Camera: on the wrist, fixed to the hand. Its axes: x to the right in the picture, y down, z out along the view.
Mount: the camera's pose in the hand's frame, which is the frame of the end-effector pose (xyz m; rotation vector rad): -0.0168 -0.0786 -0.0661 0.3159 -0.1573 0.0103
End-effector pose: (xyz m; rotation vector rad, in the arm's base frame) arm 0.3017 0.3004 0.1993 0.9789 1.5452 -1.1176
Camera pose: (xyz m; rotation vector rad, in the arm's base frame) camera 0.2153 0.3425 0.2391 1.0766 1.2595 -1.4254
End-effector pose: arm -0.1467 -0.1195 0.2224 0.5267 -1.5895 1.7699
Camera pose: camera -0.0691 -0.0579 0.2541 0.8254 -1.4209 2.0438
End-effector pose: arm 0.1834 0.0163 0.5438 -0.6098 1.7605 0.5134
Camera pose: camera 0.1884 -0.0830 0.5745 -0.3291 1.6512 0.2732
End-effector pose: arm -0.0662 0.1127 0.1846 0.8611 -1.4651 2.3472
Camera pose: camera -0.0375 0.2092 0.2111 1.1401 -1.1676 2.6141
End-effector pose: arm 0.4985 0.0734 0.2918 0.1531 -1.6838 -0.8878
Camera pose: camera 0.5351 -0.0040 0.2327 0.2941 -1.9642 -0.6340
